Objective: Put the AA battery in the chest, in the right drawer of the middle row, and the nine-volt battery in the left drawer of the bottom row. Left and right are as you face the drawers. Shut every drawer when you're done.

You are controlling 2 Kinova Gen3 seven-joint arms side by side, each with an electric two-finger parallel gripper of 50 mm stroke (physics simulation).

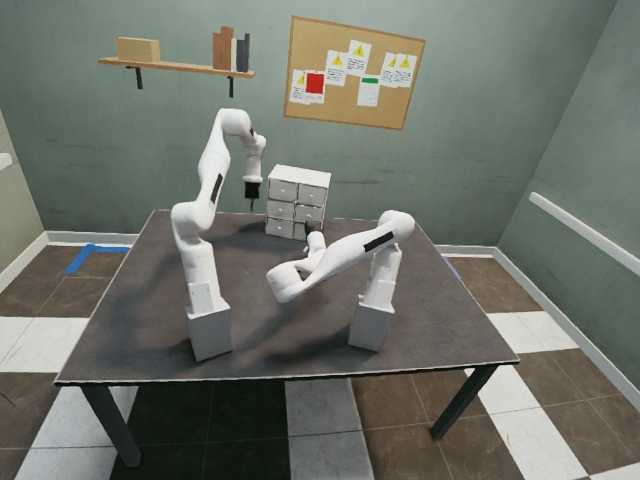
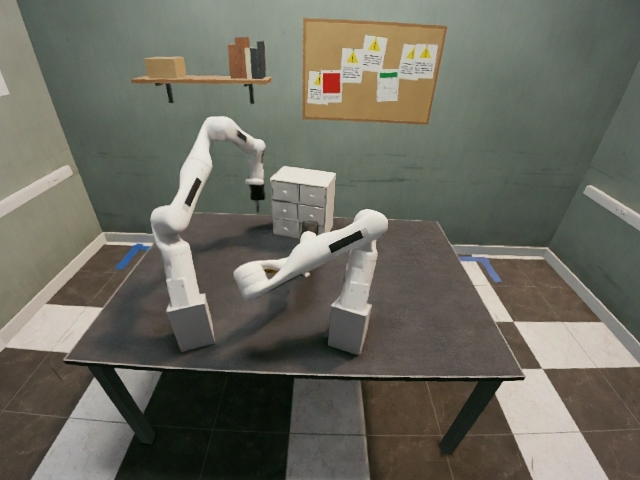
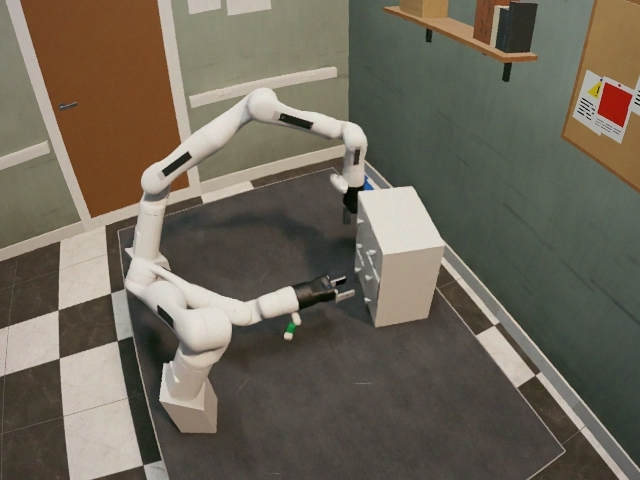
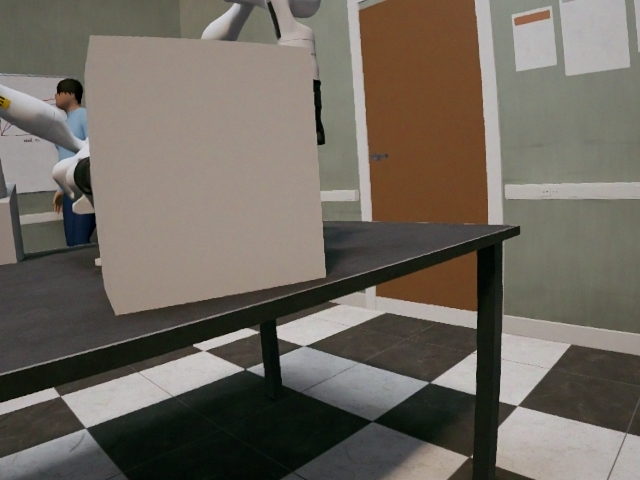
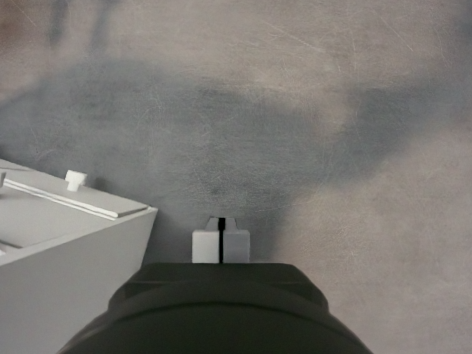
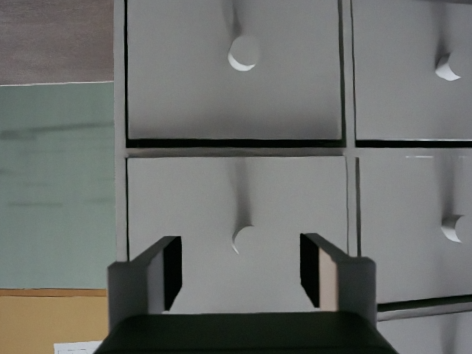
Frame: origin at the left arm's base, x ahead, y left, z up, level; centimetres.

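Seen in the pictures: left gripper, fingertip midpoint: [image 1: 251,210] [image 2: 258,211] [image 3: 346,223] [image 5: 221,233]; right gripper, fingertip midpoint: [image 1: 310,222] [image 2: 311,222] [image 3: 349,285] [image 6: 240,260]; left arm's base at its link origin: [image 1: 206,307] [image 2: 186,302] [image 3: 145,254]; right arm's base at its link origin: [image 1: 375,303] [image 2: 352,305] [image 3: 183,386].
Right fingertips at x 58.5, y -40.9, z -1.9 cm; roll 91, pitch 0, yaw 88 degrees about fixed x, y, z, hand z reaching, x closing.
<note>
Pixels of each thing's middle, then the offset from my right fingertips to it. "spot": a spot on its surface instead. Level surfaces: height alone.
- white six-drawer chest at the middle of its body: [image 6: 300,223] [image 4: 199,172] [image 3: 394,256] [image 1: 297,204] [image 2: 303,204] dx +19.0, dy +4.7, dz +0.3 cm
- middle row's right drawer at a spot on its surface: [image 6: 290,195] spot: dx +8.2, dy +2.9, dz -2.5 cm
- drawer's knob at a spot on its surface: [image 6: 242,239] spot: dx +5.7, dy +0.0, dz -0.1 cm
- bottom-left drawer at the middle of its body: [image 6: 379,94] [image 1: 282,220] [image 2: 291,220] dx +19.7, dy +12.0, dz -10.9 cm
- small green-and-white battery at the middle of its body: [image 3: 290,331] dx -19.7, dy +3.0, dz -15.7 cm
- dark table at its surface level: dz -16.4 cm
The white six-drawer chest [image 1: 299,174] [image 2: 303,176] [image 3: 408,289] [image 4: 206,170] stands at the table's back. Its drawers look shut or nearly so. My right gripper [image 3: 349,287] [image 6: 240,260] is open and empty, level and a little apart from the chest front, facing the middle row's right drawer [image 6: 290,195]. That drawer's knob [image 6: 242,239] shows between the fingers. The bottom-left drawer [image 1: 277,229] [image 6: 400,100] looks shut. My left gripper [image 1: 251,207] [image 2: 257,209] [image 3: 346,219] [image 5: 221,233] is shut and empty, pointing down beside the chest. A small green-and-white battery [image 3: 290,328] lies partly hidden beyond my right forearm; its type is unclear. The other battery does not show.
The dark table [image 1: 429,310] [image 2: 423,310] [image 3: 413,413] carries both arm bases [image 1: 209,330] [image 1: 371,325]. A wall shelf [image 1: 175,67] and a cork board [image 1: 382,111] hang behind. My right arm's bent elbow [image 1: 284,283] lies low over the table's middle.
</note>
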